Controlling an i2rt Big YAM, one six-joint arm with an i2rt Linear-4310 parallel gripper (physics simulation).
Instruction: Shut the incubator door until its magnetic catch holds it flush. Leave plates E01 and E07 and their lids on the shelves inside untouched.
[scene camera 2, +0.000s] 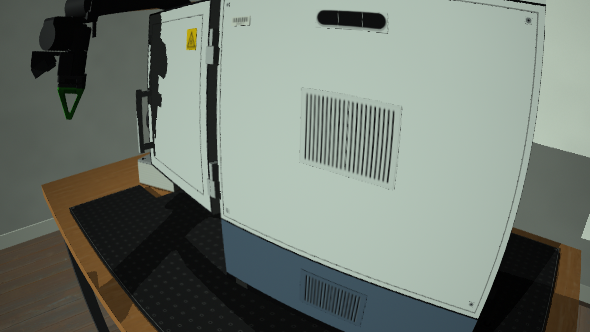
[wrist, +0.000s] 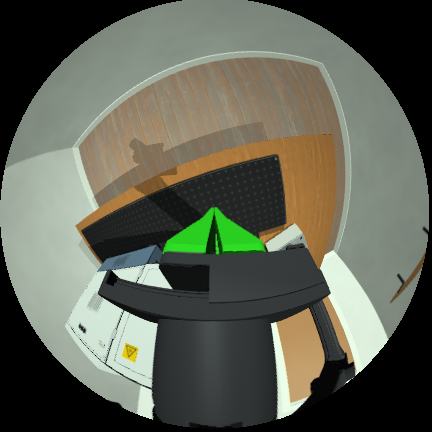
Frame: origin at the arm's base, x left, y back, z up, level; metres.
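Seen in the pictures: gripper, fingertip midpoint: (scene camera 2: 68, 119) (wrist: 213, 212).
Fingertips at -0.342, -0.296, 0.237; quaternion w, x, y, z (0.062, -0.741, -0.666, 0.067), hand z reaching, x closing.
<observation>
Offsets run from my fingertips to a thing's top centre, as dx, dy, dz. "pt": to the spot under its first point. Level surfaces: height alone.
The incubator (scene camera 2: 260, 150) (wrist: 95, 305) is a tall white cabinet with a blue-grey base. Its white door {pt +0.237, -0.161, +0.005} (scene camera 2: 180, 110) (wrist: 142, 327), with a yellow warning label, stands open, swung out from the cabinet on its hinges at the near side. The door handle {pt +0.187, +0.006, -0.038} (scene camera 2: 140, 120) is at the door's far left edge in the scene view. My gripper (scene camera 2: 69, 118) (wrist: 213, 212) is shut and empty, with its green fingertips together. It hangs in the air left of the door handle in the scene view, apart from it. Plates E01 and E07, their lids and the shelves are hidden.
The cabinet stands on a black perforated mat {dz -0.301} (scene camera 2: 165, 270) (wrist: 245, 185) on a wooden table {dz -0.314} (scene camera 2: 95, 175) (wrist: 310, 175). A small pale box (scene camera 2: 152, 176) (wrist: 287, 239) sits beyond the door's lower edge. The arm's dark links extend above the door in the scene view.
</observation>
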